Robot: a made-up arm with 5 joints.
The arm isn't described. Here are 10 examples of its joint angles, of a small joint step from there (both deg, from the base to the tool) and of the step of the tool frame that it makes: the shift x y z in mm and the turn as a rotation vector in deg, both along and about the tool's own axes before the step.
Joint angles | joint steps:
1: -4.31 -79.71 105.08 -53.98 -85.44 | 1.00 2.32 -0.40 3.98 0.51
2: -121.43 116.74 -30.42 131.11 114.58 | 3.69 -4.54 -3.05 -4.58 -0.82
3: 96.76 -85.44 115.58 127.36 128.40 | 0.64 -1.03 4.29 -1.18 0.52
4: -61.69 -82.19 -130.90 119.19 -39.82 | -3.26 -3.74 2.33 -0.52 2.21
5: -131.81 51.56 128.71 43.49 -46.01 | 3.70 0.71 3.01 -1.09 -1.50
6: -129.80 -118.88 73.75 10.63 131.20 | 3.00 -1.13 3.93 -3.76 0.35
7: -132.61 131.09 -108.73 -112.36 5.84 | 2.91 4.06 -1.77 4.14 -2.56
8: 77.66 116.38 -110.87 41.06 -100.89 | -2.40 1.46 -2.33 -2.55 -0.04
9: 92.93 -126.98 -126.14 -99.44 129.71 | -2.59 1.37 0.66 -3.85 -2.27
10: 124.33 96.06 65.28 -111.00 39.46 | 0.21 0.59 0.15 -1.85 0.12
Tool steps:
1: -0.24 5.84 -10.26 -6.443 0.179 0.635
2: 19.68 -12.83 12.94 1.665 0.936 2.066
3: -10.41 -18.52 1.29 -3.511 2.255 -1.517
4: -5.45 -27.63 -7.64 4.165 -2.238 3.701
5: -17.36 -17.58 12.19 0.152 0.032 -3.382
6: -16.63 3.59 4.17 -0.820 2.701 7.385
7: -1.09 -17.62 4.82 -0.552 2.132 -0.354
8: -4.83 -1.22 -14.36 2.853 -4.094 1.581
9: -11.56 -3.59 -10.74 -4.181 2.948 4.673
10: 0.33 -9.13 0.88 -0.771 -0.302 -0.954
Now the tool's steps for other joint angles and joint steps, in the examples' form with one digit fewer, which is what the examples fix.
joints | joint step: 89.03 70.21 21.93 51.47 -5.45 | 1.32 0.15 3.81 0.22 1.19
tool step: 9.1 11.7 -10.7 -2.49 1.22 1.21
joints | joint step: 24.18 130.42 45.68 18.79 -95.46 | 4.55 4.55 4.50 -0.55 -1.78
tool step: 18.9 -3.2 -28.1 -4.27 4.72 -7.53
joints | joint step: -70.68 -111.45 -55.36 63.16 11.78 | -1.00 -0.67 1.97 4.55 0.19
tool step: 4.6 26.3 -13.1 0.83 1.42 5.58
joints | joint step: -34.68 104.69 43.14 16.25 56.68 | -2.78 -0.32 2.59 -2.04 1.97
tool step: -6.0 -8.4 -2.3 -4.28 0.13 -1.06
